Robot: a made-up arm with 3 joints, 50 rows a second.
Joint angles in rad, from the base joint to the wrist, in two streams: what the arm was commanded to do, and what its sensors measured. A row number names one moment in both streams.
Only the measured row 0 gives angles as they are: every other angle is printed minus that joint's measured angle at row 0.
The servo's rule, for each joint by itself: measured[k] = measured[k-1] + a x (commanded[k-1-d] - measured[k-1]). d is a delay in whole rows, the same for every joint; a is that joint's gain. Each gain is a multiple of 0.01, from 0.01 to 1. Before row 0 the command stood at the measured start. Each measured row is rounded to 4 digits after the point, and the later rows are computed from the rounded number. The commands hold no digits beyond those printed.
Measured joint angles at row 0:
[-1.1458 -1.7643 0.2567]
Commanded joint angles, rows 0 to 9:
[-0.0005 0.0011 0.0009]
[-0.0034 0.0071 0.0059]
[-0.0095 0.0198 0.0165]
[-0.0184 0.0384 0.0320]
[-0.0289 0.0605 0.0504]
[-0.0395 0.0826 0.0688]
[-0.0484 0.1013 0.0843]
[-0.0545 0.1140 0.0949]
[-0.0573 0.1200 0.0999]
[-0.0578 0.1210 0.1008]
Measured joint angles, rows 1 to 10:
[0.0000 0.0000 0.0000]
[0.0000 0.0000 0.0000]
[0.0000 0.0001 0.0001]
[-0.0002 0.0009 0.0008]
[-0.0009 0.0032 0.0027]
[-0.0021 0.0074 0.0062]
[-0.0040 0.0138 0.0115]
[-0.0065 0.0221 0.0184]
[-0.0094 0.0316 0.0263]
[-0.0126 0.0415 0.0345]
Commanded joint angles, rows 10 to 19:
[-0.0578 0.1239 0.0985]
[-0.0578 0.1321 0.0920]
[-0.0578 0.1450 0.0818]
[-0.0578 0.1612 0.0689]
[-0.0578 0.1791 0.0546]
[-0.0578 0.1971 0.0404]
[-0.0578 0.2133 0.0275]
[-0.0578 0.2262 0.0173]
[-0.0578 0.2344 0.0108]
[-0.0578 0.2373 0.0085]
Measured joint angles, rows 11 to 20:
[-0.0157 0.0509 0.0423]
[-0.0186 0.0593 0.0493]
[-0.0213 0.0671 0.0552]
[-0.0239 0.0749 0.0596]
[-0.0263 0.0833 0.0623]
[-0.0285 0.0926 0.0631]
[-0.0306 0.1030 0.0621]
[-0.0325 0.1143 0.0595]
[-0.0343 0.1262 0.0557]
[-0.0359 0.1382 0.0511]

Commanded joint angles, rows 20 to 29:
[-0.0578 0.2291 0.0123]
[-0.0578 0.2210 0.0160]
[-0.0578 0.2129 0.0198]
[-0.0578 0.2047 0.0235]
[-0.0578 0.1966 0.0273]
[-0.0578 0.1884 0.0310]
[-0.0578 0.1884 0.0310]
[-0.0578 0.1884 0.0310]
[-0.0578 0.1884 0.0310]
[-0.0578 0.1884 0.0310]
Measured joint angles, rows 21 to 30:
[-0.0374 0.1497 0.0463]
[-0.0388 0.1602 0.0418]
[-0.0401 0.1685 0.0383]
[-0.0413 0.1748 0.0356]
[-0.0425 0.1794 0.0337]
[-0.0436 0.1824 0.0325]
[-0.0446 0.1841 0.0319]
[-0.0455 0.1846 0.0318]
[-0.0464 0.1851 0.0317]
[-0.0472 0.1855 0.0316]

